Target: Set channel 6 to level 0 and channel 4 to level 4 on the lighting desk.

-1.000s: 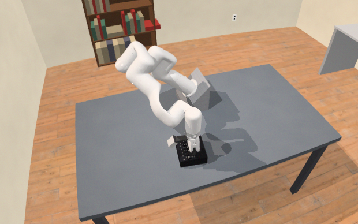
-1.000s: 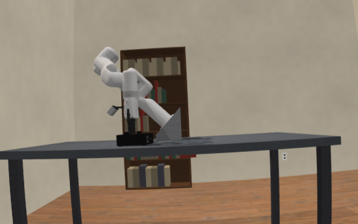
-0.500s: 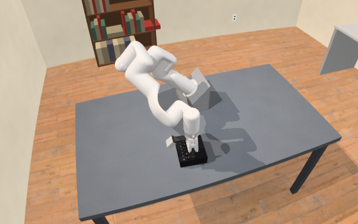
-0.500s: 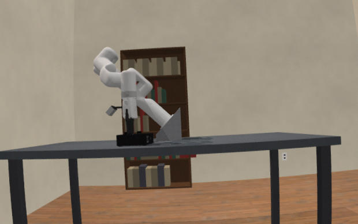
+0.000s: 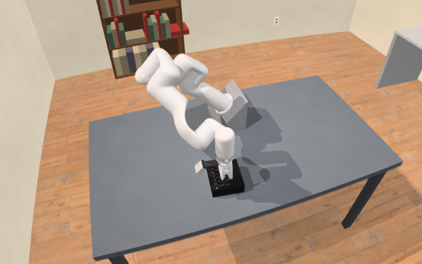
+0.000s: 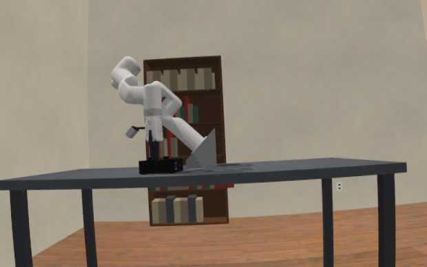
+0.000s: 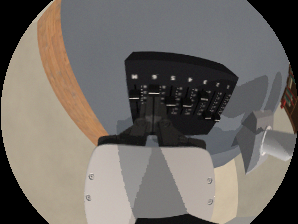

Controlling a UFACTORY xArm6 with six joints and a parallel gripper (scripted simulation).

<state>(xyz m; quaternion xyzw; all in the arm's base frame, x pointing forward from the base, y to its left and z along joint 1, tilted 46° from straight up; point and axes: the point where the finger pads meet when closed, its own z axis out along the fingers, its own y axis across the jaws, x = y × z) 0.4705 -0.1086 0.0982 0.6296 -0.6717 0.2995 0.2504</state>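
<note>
Now: the fader 40 mm behind my hand and 10 mm below it.
</note>
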